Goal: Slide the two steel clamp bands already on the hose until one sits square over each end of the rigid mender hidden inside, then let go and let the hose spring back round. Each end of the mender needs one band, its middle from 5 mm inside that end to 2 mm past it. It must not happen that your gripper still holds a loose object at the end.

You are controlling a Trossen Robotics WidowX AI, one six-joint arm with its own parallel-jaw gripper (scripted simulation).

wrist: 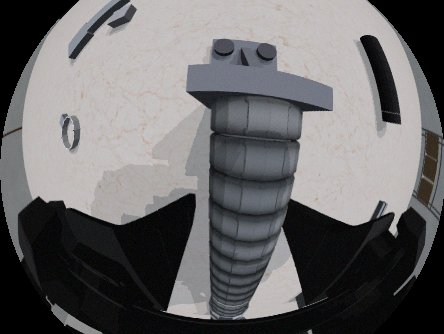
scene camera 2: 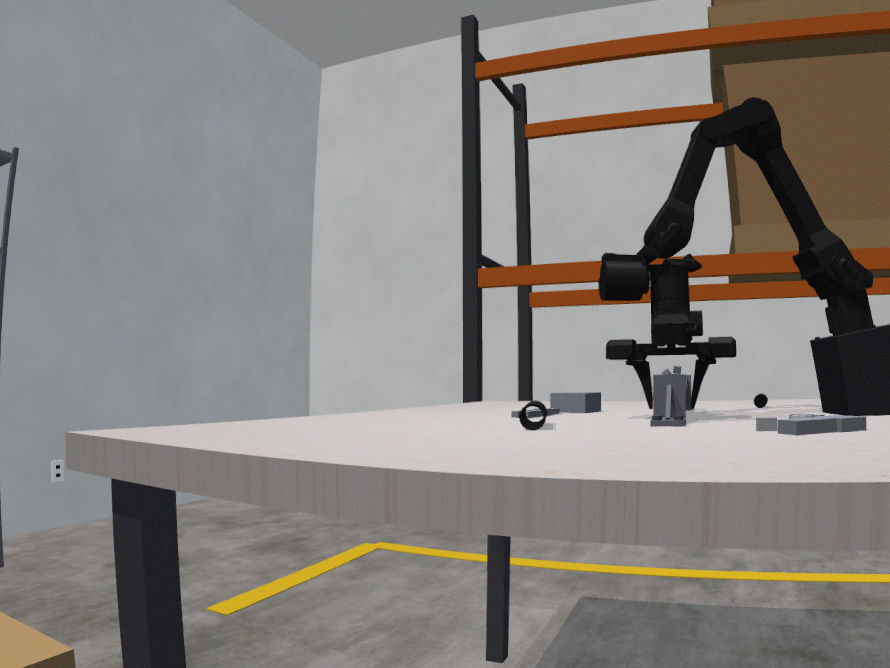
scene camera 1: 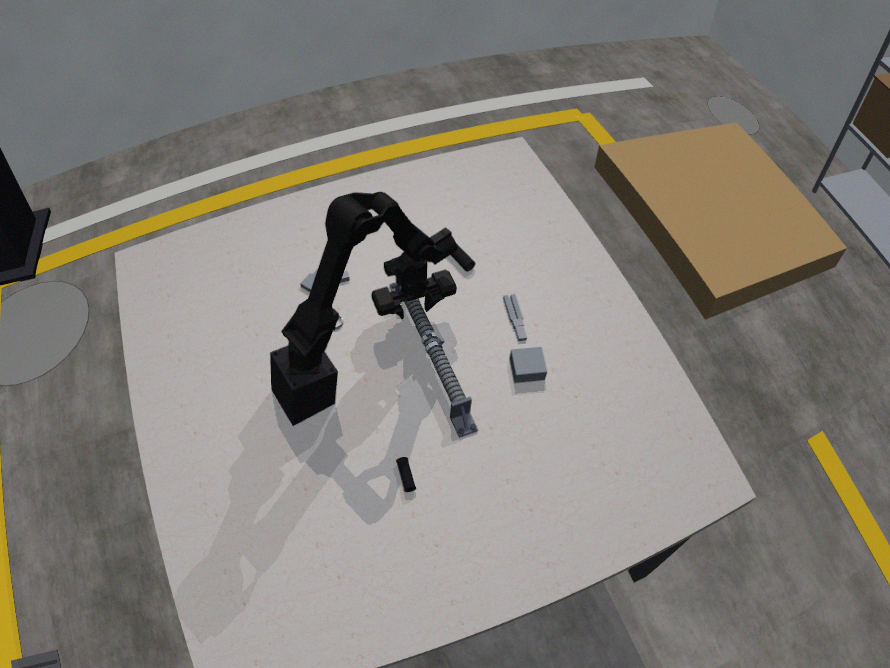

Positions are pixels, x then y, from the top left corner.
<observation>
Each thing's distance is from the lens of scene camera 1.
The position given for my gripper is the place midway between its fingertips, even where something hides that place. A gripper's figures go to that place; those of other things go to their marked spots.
my gripper [scene camera 1: 414, 314]: 168 cm
grey block [scene camera 1: 528, 364]: 160 cm
bracket [scene camera 1: 458, 417]: 154 cm
</observation>
